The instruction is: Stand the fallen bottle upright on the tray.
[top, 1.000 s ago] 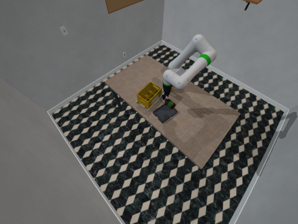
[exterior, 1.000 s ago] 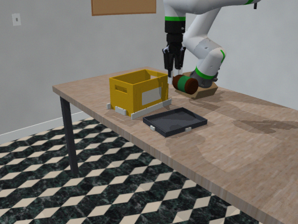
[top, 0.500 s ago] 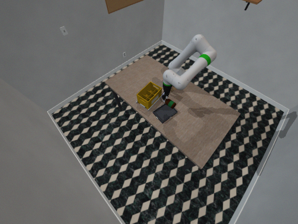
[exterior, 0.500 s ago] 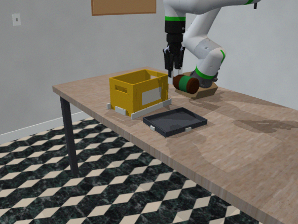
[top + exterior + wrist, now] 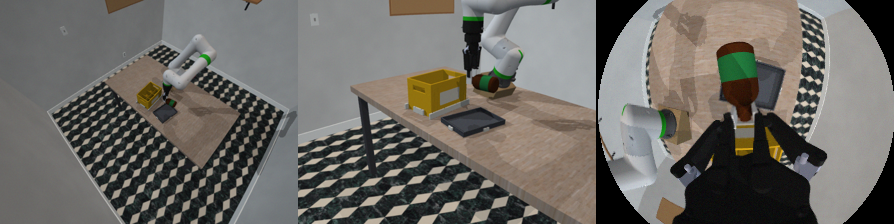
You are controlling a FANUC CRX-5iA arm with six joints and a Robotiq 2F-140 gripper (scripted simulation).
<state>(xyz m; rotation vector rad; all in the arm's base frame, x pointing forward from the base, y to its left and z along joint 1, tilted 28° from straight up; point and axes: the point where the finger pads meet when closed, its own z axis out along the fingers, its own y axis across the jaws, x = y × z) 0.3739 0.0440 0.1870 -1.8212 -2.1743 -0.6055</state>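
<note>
My hand is 50 mm to the right of the bottle, 20 mm above it and 10 mm past it. The rest, counted from my hand: yellow crate (240 mm to the right, 140 mm below, 20 mm ahead); then dark grey tray (210 mm below, 50 mm to the left, 30 mm ahead).
</note>
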